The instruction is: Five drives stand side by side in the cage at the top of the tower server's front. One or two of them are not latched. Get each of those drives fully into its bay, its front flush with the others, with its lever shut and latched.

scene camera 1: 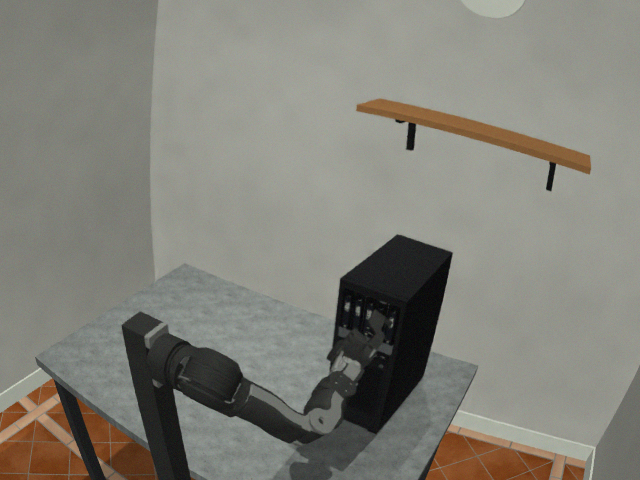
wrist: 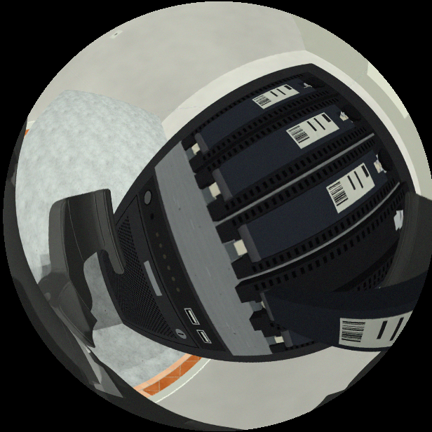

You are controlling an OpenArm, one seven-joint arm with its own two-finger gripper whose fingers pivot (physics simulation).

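Observation:
The black tower server (scene camera 1: 413,330) (wrist: 145,320) stands with five drives side by side in its top cage. Counted from its left, the first (scene camera 1: 347,310) (wrist: 235,120), second (scene camera 1: 358,313) (wrist: 260,160) and third drive (wrist: 295,227) have levers lying flat along their fronts. The fourth drive's lever (wrist: 305,315) is swung outward, its labelled end toward the wrist camera. How far that drive sticks out is unclear. The fifth drive (scene camera 1: 392,324) is mostly hidden by this lever in the wrist view. My gripper (scene camera 1: 360,330) (wrist: 232,254) is open before the cage; the lever overlaps its right finger in the wrist view, contact unclear.
The server stands on the grey table (scene camera 1: 248,320) (wrist: 90,145), near its right end. A grey strip (wrist: 200,250) and the lower front panel with buttons and ports lie below the cage. A wooden shelf (scene camera 1: 475,131) is on the wall behind and above.

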